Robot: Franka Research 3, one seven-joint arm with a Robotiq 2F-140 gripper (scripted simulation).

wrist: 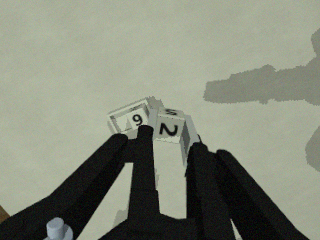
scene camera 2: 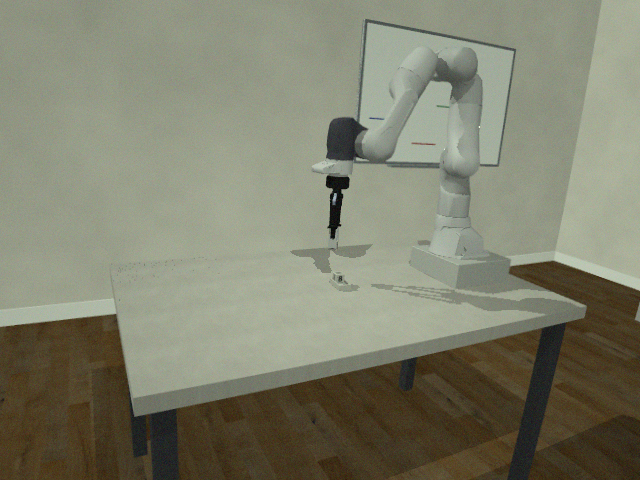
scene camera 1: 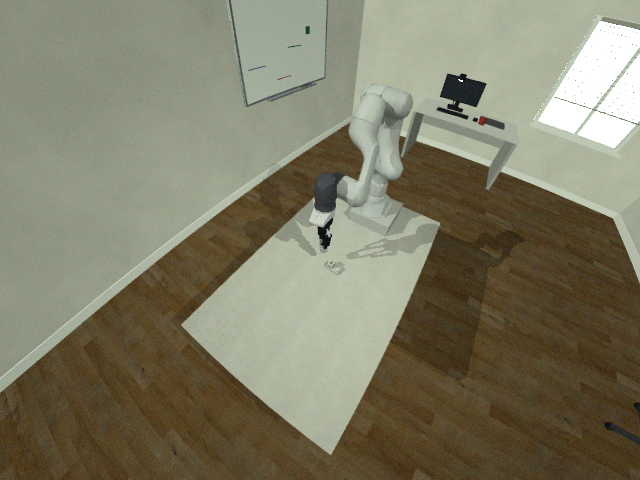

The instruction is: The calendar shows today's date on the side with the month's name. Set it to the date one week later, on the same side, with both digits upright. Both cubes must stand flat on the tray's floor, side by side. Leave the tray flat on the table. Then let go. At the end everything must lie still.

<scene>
I see my gripper (scene camera 2: pixel 332 246).
My gripper shows as well in the wrist view (wrist: pixel 168 123).
</scene>
